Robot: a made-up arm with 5 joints.
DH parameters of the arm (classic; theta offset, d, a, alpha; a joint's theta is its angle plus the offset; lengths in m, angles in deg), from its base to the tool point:
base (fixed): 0 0 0 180
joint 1: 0 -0.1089 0.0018 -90
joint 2: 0 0.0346 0.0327 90
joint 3: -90 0.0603 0.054 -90
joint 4: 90 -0.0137 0.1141 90
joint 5: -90 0.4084 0.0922 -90
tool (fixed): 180 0.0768 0 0
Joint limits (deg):
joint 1: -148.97..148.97
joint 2: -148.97..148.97
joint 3: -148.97..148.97
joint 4: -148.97..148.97
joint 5: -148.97..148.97
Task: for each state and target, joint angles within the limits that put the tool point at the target. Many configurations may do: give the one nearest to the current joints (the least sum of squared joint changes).
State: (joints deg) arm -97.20 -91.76 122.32 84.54 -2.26
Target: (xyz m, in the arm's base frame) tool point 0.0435 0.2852 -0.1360
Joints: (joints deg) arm -58.65 -124.71 127.14 86.45 -20.77
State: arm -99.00 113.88 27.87 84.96 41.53
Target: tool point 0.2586 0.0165 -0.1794
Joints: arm -131.13 112.12 43.11 108.35 28.48
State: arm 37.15 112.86 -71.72 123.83 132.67
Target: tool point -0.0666 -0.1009 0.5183
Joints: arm 29.68 88.10 -61.89 148.97 123.74
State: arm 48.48 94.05 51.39 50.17 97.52
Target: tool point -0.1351 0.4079 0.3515
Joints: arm 58.26 123.25 63.02 10.52 89.28
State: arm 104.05 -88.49 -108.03 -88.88 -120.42
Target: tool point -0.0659 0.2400 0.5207
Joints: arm 104.48 -126.03 -101.37 -60.83 -116.83
